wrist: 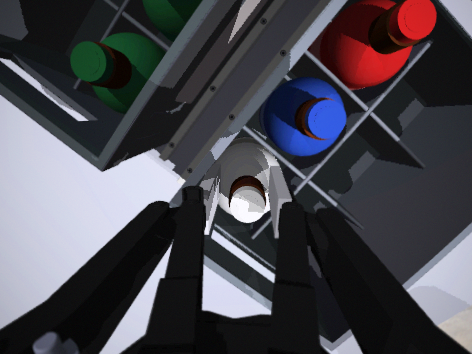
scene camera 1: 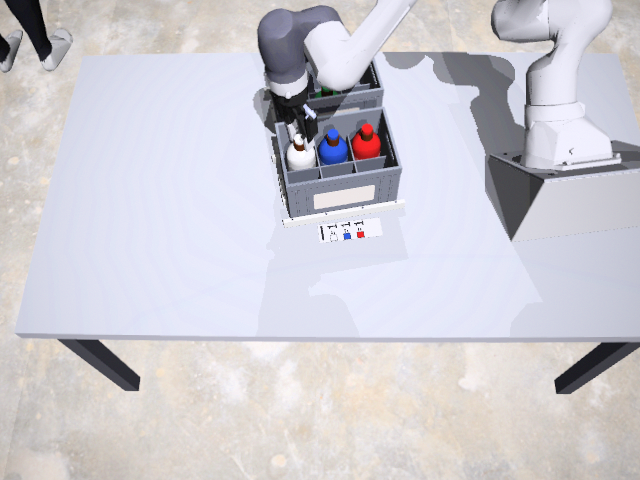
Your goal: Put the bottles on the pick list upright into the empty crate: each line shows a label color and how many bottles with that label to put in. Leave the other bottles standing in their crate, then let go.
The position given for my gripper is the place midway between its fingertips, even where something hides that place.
Note:
I see my gripper [scene camera 1: 302, 142], a blue bottle [scene camera 1: 333, 149], a red bottle [scene camera 1: 366, 144] and a white bottle [scene camera 1: 297, 158].
The blue bottle shows as well in the wrist view [wrist: 304, 116]. The white bottle is seen too in the wrist view [wrist: 245, 164]. My gripper is seen too in the wrist view [wrist: 244, 179].

